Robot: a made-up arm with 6 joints.
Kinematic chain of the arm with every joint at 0, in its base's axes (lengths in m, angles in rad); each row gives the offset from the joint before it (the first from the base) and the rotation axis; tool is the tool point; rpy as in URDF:
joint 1: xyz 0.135 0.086 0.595 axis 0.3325 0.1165 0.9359
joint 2: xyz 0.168 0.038 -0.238 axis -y
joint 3: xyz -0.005 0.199 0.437 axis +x
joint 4: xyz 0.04 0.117 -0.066 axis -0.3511 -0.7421 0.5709
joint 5: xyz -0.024 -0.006 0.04 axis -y
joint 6: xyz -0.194 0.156 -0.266 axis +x
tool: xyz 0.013 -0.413 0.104 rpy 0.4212 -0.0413 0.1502
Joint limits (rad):
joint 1: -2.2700..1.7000
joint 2: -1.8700..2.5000
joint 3: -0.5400..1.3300
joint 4: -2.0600..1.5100
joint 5: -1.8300..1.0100
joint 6: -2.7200..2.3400
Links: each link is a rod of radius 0.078 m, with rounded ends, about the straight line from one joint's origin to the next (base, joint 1, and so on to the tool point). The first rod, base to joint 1, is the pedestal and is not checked.
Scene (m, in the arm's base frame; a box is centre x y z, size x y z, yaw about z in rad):
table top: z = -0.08
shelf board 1: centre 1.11 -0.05 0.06 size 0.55 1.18 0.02 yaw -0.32
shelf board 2: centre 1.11 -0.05 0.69 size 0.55 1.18 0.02 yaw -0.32
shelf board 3: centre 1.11 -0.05 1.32 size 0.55 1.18 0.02 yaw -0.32
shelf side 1: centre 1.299 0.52 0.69 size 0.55 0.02 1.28 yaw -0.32
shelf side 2: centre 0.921 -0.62 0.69 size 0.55 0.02 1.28 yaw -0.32
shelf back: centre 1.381 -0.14 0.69 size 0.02 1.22 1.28 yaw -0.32
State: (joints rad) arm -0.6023 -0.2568 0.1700 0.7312 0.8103 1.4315
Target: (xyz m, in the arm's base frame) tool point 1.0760 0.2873 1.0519
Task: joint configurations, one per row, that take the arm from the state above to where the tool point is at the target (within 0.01 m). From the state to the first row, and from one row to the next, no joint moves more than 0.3 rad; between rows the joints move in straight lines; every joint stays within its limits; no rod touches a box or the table.
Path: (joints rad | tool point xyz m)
1: -0.5263 0.0298 0.2253 0.6061 0.6801 1.3906 | 0.9561 0.1187 0.3747
2: -0.4504 0.3164 0.2806 0.4809 0.5499 1.3496 | 0.8563 0.2210 0.3887
3: -0.3744 0.6030 0.3359 0.3558 0.4197 1.3087 | 0.7531 0.3246 0.3701
4: -0.2985 0.8896 0.3911 0.2307 0.2896 1.2678 | 0.6519 0.4236 0.3233
5: -0.2225 1.1762 0.4464 0.1055 0.1594 1.2268 | 0.5577 0.5128 0.2527
6: -0.2954 1.0241 0.5055 0.3640 0.3350 1.2133 | 0.6548 0.4612 0.4576
7: -0.3683 0.8719 0.5645 0.6224 0.5107 1.1997 | 0.7162 0.4250 0.6686
8: -0.4412 0.7198 0.6236 0.8808 0.6864 1.1861 | 0.7426 0.4047 0.8713
9: -0.5140 0.5676 0.6826 1.1393 0.8620 1.1725 | 0.7373 0.3995 1.0519
10: -0.5947 0.3274 0.7066 1.1988 0.9360 1.3643 | 0.9114 0.3586 1.0661
11: -0.6753 0.0872 0.7307 1.2582 1.0100 1.5560 | 1.0760 0.2873 1.0519

